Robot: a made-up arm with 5 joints. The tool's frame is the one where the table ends. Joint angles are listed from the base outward.
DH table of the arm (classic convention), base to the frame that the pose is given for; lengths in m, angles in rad. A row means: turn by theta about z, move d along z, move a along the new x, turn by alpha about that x. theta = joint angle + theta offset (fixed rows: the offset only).
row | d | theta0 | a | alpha
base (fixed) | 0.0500 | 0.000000 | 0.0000 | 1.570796
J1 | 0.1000 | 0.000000 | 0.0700 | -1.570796
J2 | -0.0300 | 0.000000 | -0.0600 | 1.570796
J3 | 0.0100 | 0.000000 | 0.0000 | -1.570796
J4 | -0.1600 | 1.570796 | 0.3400 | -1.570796
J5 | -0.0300 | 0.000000 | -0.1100 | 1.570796
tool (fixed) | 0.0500 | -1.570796 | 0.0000 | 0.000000
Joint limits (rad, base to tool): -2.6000..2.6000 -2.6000..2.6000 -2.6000..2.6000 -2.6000..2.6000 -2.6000..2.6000
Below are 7 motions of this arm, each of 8 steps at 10 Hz.
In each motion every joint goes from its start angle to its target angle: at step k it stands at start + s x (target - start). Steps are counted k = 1, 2, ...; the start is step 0. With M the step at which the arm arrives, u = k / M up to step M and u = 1 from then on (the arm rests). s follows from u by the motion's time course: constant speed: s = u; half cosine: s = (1 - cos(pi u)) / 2; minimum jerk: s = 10 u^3 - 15 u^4 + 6 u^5.
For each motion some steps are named. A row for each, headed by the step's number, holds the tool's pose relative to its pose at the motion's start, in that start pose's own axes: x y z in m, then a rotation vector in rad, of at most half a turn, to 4 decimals.
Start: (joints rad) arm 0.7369 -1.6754 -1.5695 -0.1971 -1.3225
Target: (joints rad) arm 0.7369 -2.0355 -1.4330 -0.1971 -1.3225
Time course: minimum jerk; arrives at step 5
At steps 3, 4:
3: 0.0098 0.0920 -0.0492 0.2590 -0.0219 0.0386
4: 0.0145 0.1297 -0.0611 0.3571 -0.0360 0.0513

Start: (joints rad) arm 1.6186 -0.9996 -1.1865 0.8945 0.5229
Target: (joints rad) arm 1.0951 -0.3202 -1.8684 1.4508 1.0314
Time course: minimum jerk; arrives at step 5
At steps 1, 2, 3, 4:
1: -0.0123 -0.0005 0.0048 -0.0130 0.0491 0.0557
2: -0.0561 -0.0147 0.0436 -0.0281 0.2514 0.3043
3: -0.0671 -0.0661 0.1275 0.0683 0.4808 0.6270
4: -0.0305 -0.1222 0.1835 0.2117 0.6041 0.8125

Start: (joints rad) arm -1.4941 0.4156 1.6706 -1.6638 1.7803
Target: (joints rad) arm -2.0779 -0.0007 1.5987 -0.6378 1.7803
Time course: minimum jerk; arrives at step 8
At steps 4, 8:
4: -0.1629 0.1447 -0.0412 -0.3474 -0.3914 -0.2476
8: -0.2841 0.2957 -0.2128 -0.7846 -0.8350 -0.2975

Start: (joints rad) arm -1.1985 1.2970 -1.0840 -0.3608 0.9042
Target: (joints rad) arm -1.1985 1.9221 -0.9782 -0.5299 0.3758
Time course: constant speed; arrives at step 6
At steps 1, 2, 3, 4, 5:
1: -0.0008 0.0067 -0.0303 0.0092 -0.0488 -0.0239
2: 0.0002 0.0108 -0.0603 0.0205 -0.1020 -0.0435
3: 0.0029 0.0123 -0.0898 0.0338 -0.1591 -0.0582
4: 0.0075 0.0116 -0.1184 0.0490 -0.2198 -0.0673
5: 0.0138 0.0087 -0.1458 0.0658 -0.2834 -0.0702

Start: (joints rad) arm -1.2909 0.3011 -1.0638 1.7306 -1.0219
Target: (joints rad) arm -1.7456 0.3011 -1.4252 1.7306 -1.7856
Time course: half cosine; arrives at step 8
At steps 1, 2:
1: 0.0007 0.0080 -0.0054 0.0586 0.0002 0.0085
2: 0.0022 0.0328 -0.0199 0.2254 0.0024 0.0326

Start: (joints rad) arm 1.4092 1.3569 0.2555 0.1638 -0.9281
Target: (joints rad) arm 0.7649 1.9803 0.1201 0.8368 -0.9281
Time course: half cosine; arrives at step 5
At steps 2, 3, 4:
2: -0.1035 0.0677 0.0013 0.2757 0.3076 0.2378
3: -0.1860 0.0960 0.0307 0.5067 0.5250 0.5249
4: -0.2394 0.0908 0.0570 0.6686 0.6564 0.8039

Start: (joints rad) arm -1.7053 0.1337 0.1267 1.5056 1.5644
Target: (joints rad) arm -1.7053 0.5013 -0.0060 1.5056 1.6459
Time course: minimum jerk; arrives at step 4
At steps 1, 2, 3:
1: -0.0168 -0.0051 0.0019 0.0056 -0.0378 -0.0036
2: -0.0825 -0.0240 0.0026 0.0265 -0.1828 -0.0154
3: -0.1487 -0.0421 -0.0075 0.0467 -0.3282 -0.0243

